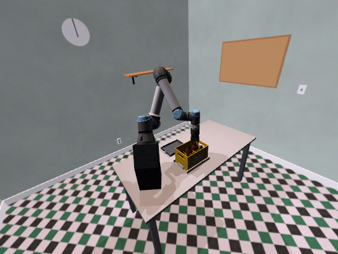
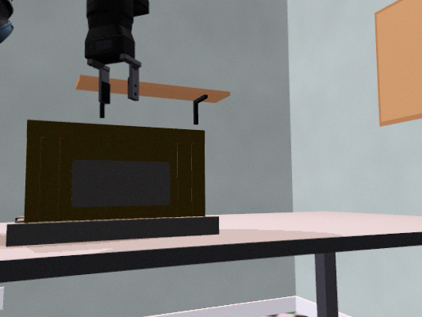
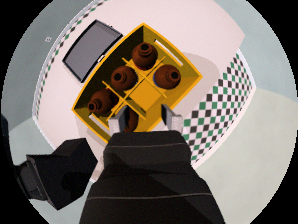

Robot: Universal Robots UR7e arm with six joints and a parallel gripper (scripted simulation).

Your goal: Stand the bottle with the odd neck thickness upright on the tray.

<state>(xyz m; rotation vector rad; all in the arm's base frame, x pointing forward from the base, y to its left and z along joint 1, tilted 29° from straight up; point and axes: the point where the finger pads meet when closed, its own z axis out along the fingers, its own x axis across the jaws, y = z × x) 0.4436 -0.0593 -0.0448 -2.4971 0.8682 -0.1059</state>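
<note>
Now: hand 1 cm past the crate, 4 cm to the right of it and 16 cm above it. Round my hand: dark tray (6 cm behind, 32 cm to the left, 23 cm below); then brown bottle (8 cm ahead, 10 cm to the left, 16 cm below).
</note>
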